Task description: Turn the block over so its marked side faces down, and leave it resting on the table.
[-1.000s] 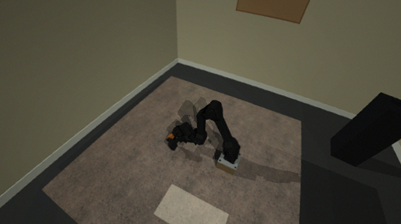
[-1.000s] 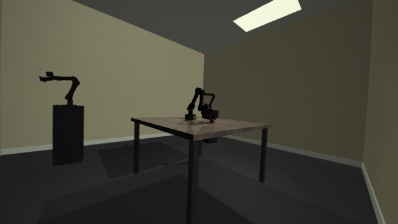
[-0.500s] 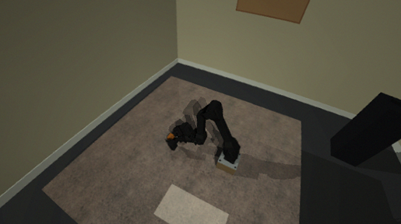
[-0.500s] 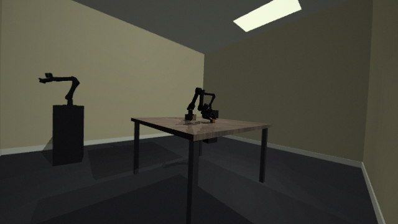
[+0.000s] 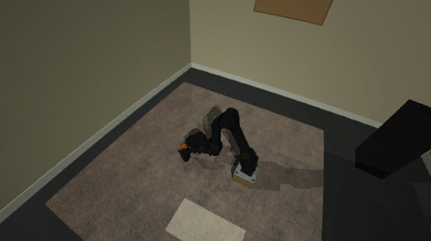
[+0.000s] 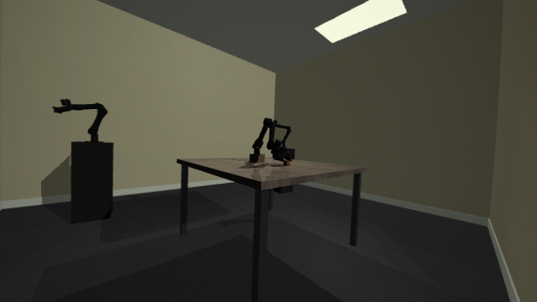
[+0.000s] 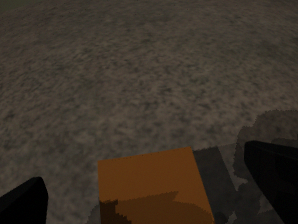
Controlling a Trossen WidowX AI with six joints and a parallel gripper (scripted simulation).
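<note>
The orange block lies 2 cm below my gripper tip and 2 cm behind it.
</note>
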